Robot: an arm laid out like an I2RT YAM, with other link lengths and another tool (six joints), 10 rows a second.
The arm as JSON. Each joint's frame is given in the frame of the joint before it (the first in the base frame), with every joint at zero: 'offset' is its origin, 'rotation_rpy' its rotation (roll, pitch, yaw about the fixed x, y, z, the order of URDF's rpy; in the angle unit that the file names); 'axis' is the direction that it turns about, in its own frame. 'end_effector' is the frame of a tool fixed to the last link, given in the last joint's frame.
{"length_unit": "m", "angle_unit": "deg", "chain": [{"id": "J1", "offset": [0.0, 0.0, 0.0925], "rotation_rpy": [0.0, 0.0, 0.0], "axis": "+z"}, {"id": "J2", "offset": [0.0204, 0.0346, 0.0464], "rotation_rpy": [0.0, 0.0, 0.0], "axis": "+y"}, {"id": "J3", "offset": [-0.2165, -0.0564, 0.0], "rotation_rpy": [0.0, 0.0, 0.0], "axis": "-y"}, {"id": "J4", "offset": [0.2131, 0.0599, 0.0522], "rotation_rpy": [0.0, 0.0, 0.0], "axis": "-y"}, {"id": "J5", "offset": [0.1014, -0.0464, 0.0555], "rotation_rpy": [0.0, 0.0, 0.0], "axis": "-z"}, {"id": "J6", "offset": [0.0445, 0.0, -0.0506], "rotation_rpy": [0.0, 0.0, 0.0], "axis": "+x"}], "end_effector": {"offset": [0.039, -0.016, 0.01], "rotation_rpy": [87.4, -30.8, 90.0]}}
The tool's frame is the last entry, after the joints.
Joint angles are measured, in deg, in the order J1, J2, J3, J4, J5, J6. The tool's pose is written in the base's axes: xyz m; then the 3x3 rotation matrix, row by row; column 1 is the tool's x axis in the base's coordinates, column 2 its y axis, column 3 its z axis. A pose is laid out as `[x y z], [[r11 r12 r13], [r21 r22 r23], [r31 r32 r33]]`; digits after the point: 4 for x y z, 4 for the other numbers.
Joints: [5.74 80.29 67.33 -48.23 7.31 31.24]
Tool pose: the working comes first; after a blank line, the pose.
Where each joint sits with the arm in this pose, in the base's axes (m; each line is computed from the numbers above, not from the rounded line before):
J1: 0.0000 0.0000 0.0925
J2: 0.0168 0.0365 0.1389
J3: -0.0139 -0.0233 0.3523
J4: 0.1984 0.0582 0.3554
J5: 0.3001 0.0218 0.2933
J6: 0.2777 0.0139 0.2302
the tool: 0.2977 -0.0079 0.1985

[0.2977 -0.0079 0.1985], [[0.7522 0.4199 0.5079], [0.5430 -0.8316 -0.1166], [0.3734 0.3635 -0.8535]]
